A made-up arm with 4 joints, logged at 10 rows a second.
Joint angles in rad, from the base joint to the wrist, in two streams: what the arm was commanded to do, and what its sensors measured. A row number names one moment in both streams.
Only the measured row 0 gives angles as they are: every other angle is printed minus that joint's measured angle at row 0.
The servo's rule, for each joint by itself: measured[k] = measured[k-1] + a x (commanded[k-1-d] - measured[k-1]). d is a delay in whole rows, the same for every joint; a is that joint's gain. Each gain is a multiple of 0.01, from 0.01 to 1. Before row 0 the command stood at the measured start. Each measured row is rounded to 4 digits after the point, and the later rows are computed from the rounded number. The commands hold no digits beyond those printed.
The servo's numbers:
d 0
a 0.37 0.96 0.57 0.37
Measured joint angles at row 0: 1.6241, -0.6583, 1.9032, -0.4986
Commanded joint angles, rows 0 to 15: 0.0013, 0.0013, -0.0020, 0.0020; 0.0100, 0.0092, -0.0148, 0.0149; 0.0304, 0.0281, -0.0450, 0.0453; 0.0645, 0.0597, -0.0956, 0.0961; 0.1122, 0.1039, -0.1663, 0.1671; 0.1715, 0.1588, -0.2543, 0.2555; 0.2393, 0.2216, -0.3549, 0.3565; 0.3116, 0.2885, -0.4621, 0.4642; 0.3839, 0.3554, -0.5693, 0.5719; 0.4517, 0.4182, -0.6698, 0.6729; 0.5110, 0.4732, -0.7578, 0.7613; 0.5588, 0.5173, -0.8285, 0.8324; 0.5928, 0.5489, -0.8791, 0.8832; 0.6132, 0.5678, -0.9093, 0.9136; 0.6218, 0.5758, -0.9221, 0.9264; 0.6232, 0.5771, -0.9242, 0.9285
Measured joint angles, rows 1 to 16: 0.0005, 0.0012, -0.0011, 0.0007; 0.0040, 0.0089, -0.0089, 0.0060; 0.0138, 0.0273, -0.0295, 0.0205; 0.0326, 0.0584, -0.0672, 0.0485; 0.0621, 0.1021, -0.1237, 0.0924; 0.1026, 0.1565, -0.1981, 0.1527; 0.1532, 0.2190, -0.2875, 0.2281; 0.2118, 0.2857, -0.3870, 0.3155; 0.2755, 0.3526, -0.4909, 0.4104; 0.3407, 0.4156, -0.5929, 0.5075; 0.4037, 0.4709, -0.6869, 0.6014; 0.4611, 0.5154, -0.7676, 0.6869; 0.5098, 0.5476, -0.8312, 0.7595; 0.5481, 0.5670, -0.8757, 0.8165; 0.5754, 0.5754, -0.9021, 0.8572; 0.5931, 0.5770, -0.9147, 0.8836
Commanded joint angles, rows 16 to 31: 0.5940, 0.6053, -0.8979, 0.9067; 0.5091, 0.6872, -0.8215, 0.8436; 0.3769, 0.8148, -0.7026, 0.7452; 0.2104, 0.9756, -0.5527, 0.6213; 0.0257, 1.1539, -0.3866, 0.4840; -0.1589, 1.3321, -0.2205, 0.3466; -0.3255, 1.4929, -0.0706, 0.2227; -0.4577, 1.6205, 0.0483, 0.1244; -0.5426, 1.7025, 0.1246, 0.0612; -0.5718, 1.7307, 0.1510, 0.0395; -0.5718, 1.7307, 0.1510, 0.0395; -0.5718, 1.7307, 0.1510, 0.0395; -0.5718, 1.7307, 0.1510, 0.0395; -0.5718, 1.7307, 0.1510, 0.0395; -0.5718, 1.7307, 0.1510, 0.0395; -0.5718, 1.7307, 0.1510, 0.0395
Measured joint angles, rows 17 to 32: 0.5934, 0.6042, -0.9051, 0.8921; 0.5622, 0.6839, -0.8574, 0.8742; 0.4936, 0.8096, -0.7692, 0.8265; 0.3888, 0.9690, -0.6458, 0.7506; 0.2545, 1.1465, -0.4981, 0.6520; 0.1015, 1.3247, -0.3399, 0.5390; -0.0565, 1.4862, -0.1864, 0.4220; -0.2049, 1.6151, -0.0526, 0.3119; -0.3298, 1.6990, 0.0484, 0.2191; -0.4193, 1.7294, 0.1069, 0.1526; -0.4757, 1.7306, 0.1320, 0.1108; -0.5113, 1.7307, 0.1428, 0.0844; -0.5337, 1.7307, 0.1475, 0.0678; -0.5478, 1.7307, 0.1495, 0.0573; -0.5567, 1.7307, 0.1504, 0.0507; -0.5623, 1.7307, 0.1507, 0.0466
